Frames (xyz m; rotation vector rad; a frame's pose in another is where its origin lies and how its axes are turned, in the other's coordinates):
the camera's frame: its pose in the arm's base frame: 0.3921 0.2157 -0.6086 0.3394 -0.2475 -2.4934
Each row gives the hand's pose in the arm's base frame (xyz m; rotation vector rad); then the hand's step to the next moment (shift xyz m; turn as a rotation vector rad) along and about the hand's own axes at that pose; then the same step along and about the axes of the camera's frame.
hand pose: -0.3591 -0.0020 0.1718 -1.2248 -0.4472 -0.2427
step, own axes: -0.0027 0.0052 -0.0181 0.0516 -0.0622 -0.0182
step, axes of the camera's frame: 0.0085 0.0116 -0.0125 -0.0114 0.0586 0.0574
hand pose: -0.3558 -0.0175 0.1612 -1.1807 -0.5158 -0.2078
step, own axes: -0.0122 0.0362 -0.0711 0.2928 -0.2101 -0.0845
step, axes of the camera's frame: 0.0227 0.0414 -0.0654 -0.1287 0.2767 0.2095
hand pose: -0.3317 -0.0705 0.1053 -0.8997 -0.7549 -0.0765
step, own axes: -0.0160 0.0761 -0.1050 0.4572 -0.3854 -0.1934
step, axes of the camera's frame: -0.0207 0.0405 -0.1225 -0.1663 0.5086 0.3296
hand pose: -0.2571 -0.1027 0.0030 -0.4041 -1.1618 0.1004
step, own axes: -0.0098 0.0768 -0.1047 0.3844 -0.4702 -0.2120
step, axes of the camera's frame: -0.0904 0.0039 -0.0936 -0.0794 0.5691 0.2892
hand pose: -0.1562 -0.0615 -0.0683 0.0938 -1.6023 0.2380
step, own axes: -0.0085 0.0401 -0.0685 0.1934 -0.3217 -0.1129
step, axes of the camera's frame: -0.0757 -0.0127 -0.0221 -0.0118 0.3666 0.1383
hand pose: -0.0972 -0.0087 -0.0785 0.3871 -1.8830 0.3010
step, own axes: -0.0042 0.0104 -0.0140 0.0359 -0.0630 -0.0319
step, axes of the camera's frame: -0.0164 -0.0073 -0.0007 -0.0121 0.0738 0.0261
